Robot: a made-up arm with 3 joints. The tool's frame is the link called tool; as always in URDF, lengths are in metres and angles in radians. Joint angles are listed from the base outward. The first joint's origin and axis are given. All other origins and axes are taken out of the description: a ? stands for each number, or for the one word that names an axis. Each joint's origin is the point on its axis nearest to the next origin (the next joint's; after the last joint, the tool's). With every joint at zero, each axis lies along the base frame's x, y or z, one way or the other. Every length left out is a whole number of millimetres.
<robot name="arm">
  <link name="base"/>
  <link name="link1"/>
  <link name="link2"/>
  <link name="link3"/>
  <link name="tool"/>
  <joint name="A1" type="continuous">
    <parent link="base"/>
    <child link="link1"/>
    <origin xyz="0 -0.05 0.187"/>
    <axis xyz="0 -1 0"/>
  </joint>
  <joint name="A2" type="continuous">
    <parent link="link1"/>
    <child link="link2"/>
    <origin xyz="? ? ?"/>
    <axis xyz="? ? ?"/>
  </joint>
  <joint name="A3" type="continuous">
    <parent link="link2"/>
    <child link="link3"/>
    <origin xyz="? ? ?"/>
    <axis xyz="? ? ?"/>
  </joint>
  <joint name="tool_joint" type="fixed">
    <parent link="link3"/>
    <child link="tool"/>
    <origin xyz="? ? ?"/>
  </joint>
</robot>
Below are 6 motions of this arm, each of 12 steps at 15 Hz.
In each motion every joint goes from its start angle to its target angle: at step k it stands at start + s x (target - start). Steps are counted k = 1, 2, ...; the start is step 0. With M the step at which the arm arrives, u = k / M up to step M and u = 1 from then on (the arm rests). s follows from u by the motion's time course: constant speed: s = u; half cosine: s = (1 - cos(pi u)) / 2; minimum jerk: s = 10 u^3 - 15 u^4 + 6 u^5.
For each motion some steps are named. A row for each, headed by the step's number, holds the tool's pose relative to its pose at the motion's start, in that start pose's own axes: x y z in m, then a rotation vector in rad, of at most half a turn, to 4 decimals.
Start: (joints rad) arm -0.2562 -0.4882 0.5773
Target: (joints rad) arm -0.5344 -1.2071 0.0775
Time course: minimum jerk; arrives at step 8
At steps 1, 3, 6, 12:
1: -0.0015 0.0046 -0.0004 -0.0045 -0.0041 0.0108
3: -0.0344 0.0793 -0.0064 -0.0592 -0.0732 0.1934
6: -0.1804 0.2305 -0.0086 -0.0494 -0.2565 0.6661
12: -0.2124 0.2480 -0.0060 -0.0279 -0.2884 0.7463

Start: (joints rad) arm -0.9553 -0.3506 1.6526
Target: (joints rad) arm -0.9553 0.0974 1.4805
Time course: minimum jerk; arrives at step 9
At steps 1, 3, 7, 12:
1: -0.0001 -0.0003 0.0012 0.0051 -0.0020 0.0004
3: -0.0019 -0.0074 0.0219 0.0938 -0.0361 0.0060
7: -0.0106 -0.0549 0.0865 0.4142 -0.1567 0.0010
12: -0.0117 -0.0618 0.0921 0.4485 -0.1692 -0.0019

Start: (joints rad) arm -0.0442 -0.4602 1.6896
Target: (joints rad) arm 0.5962 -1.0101 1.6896
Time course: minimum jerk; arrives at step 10
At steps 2, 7, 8, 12:
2: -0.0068 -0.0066 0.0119 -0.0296 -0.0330 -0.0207
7: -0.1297 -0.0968 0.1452 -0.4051 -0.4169 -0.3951
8: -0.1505 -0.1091 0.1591 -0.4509 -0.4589 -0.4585
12: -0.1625 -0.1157 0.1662 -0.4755 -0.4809 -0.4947

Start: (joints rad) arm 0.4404 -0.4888 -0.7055
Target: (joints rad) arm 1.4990 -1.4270 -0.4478
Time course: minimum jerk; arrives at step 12
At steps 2, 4, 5, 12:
2: 0.0042 0.0104 0.0104 0.0076 -0.0237 0.0372
4: 0.0129 0.0630 0.0596 0.0271 -0.1314 0.2299
5: 0.0058 0.1040 0.0937 0.0209 -0.2049 0.3903
12: -0.1414 0.2339 0.1410 -0.2862 -0.4055 1.1843

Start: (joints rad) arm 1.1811 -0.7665 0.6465
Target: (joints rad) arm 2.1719 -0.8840 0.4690
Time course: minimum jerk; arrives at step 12
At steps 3, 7, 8, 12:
3: -0.0017 -0.0195 0.0455 -0.0648 -0.0918 -0.0328
7: -0.0791 -0.0671 0.2792 -0.4314 -0.5626 -0.1984
8: -0.1129 -0.0636 0.3294 -0.5287 -0.6746 -0.2379
12: -0.1723 -0.0469 0.3962 -0.6827 -0.8417 -0.2975

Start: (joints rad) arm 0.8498 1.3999 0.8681
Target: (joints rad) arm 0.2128 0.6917 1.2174
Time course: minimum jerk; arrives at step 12
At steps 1, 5, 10, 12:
1: 0.0004 -0.0003 -0.0017 -0.0048 0.0023 -0.0001
5: 0.0171 -0.0425 -0.1222 -0.3231 0.1841 -0.0233
10: -0.0254 -0.2320 -0.3214 -0.8582 0.6227 -0.1349
12: -0.0315 -0.2462 -0.3301 -0.8868 0.6516 -0.1435

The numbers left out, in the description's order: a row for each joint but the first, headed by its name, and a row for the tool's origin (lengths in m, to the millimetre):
A2: xyz 0.144 0 -0.181, axis 0 0 -1
A3: xyz 0.065 0.116 0, axis 0 1 0
tool: xyz 0.314 0 0.023

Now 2 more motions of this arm.
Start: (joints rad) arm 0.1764 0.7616 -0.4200
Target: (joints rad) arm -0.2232 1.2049 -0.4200
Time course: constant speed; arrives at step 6
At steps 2, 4, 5, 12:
2: -0.0173 -0.0573 -0.0568 -0.1504 0.0894 -0.0944
4: -0.0418 -0.1206 -0.0992 -0.3124 0.1642 -0.1822
5: -0.0560 -0.1536 -0.1144 -0.3973 0.1958 -0.2234
12: -0.0709 -0.1870 -0.1253 -0.4845 0.2233 -0.2626

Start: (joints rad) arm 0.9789 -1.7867 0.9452
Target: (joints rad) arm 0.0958 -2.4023 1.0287
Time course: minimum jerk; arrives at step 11
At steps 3, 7, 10, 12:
3: -0.0059 0.0674 0.0013 -0.0005 -0.0180 0.1357
7: -0.1384 0.3372 0.0502 -0.0305 -0.2256 0.7410
10: -0.2279 0.4088 0.0797 -0.0508 -0.3673 0.9563
12: -0.2304 0.4103 0.0805 -0.0513 -0.3714 0.9616

